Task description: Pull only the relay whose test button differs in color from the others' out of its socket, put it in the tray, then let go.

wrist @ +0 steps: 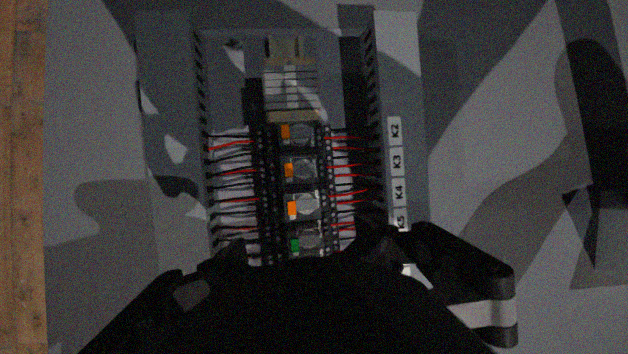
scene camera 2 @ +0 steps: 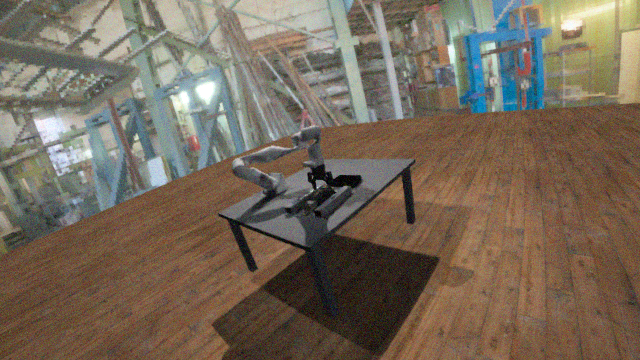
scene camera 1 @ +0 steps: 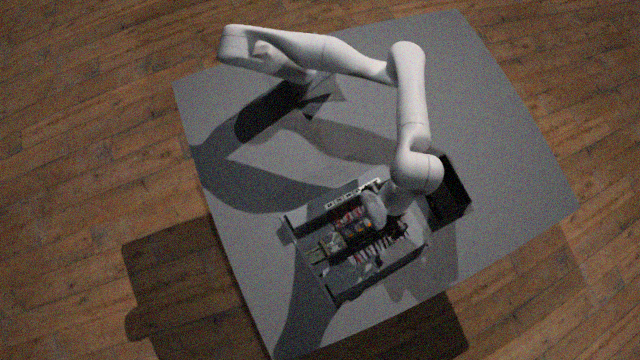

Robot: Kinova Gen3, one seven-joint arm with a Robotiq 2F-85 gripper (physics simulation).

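Observation:
Relays stand in a row of sockets. In the wrist view, the relay with the green test button is the lowest one showing, just ahead of the dark gripper body. Three relays with orange buttons stand above it in that view. My gripper is open and empty, low over the row, with one fingertip on each side of it near the green-button relay. The gripper body hides the rest of the row. The black tray stands beside the panel, at the arm's wrist side.
Grey slotted wire ducts run along both sides of the row. Red and black wires join sockets and ducts. Labels K2 to K5 lie on one duct. Beige-ended terminal blocks adjoin the relay row.

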